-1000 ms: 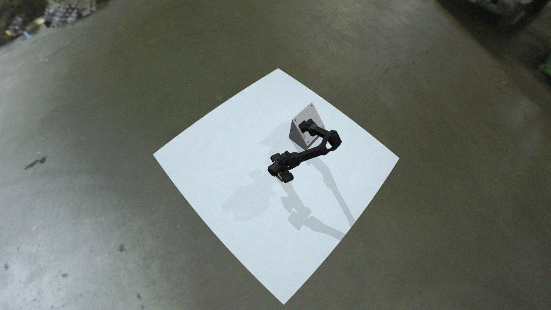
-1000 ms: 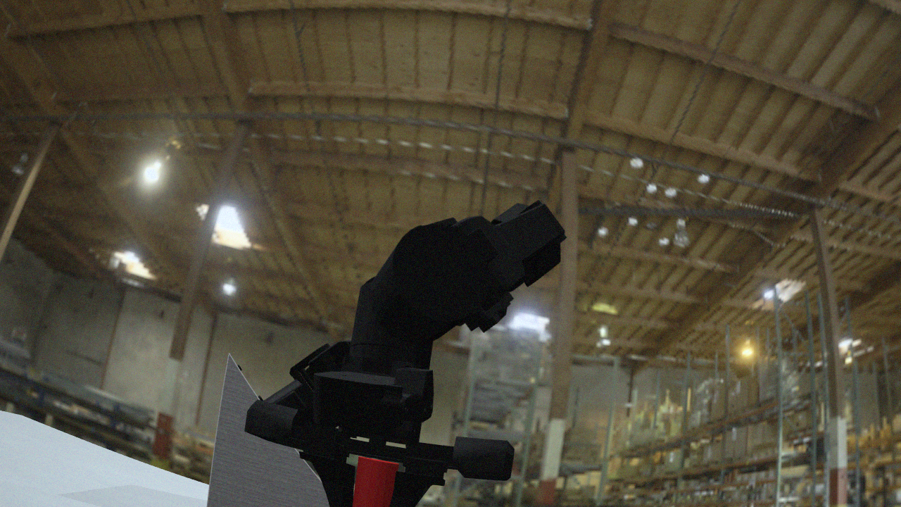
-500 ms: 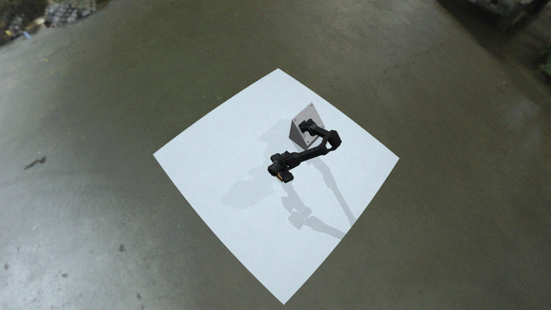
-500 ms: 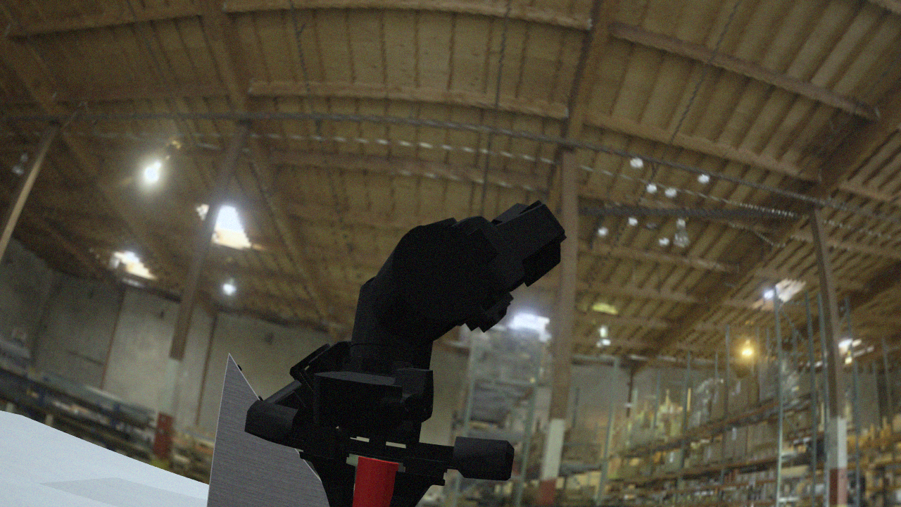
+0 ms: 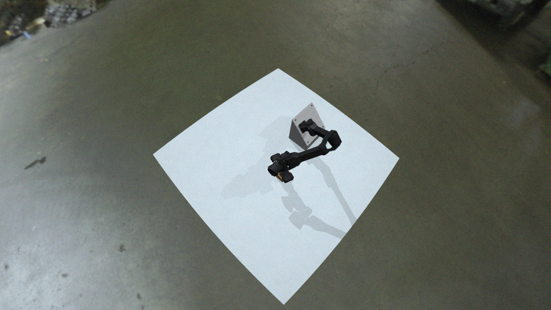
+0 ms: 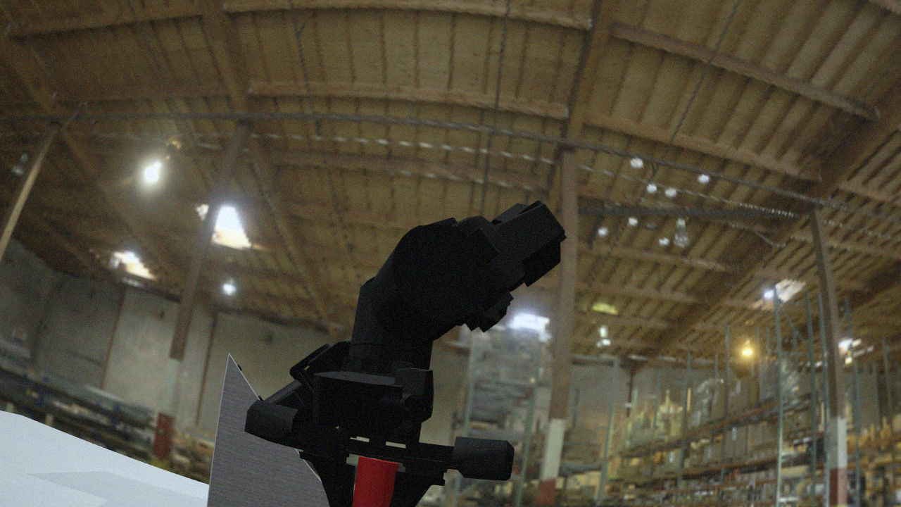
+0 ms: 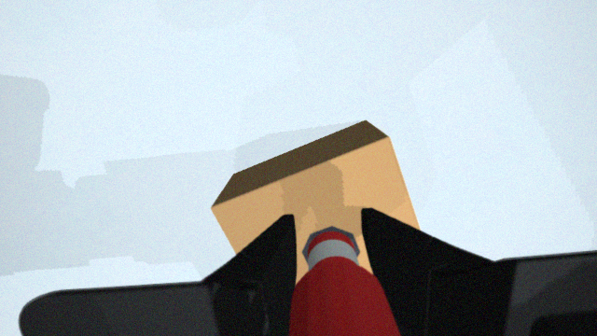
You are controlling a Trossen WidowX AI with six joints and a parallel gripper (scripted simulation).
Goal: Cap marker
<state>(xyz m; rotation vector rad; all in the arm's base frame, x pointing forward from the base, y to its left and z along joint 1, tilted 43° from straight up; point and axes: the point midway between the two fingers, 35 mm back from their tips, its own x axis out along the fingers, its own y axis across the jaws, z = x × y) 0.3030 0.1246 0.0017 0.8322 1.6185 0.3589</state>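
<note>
Now: gripper tip 50 mm below the red cap and 10 mm past it.
</note>
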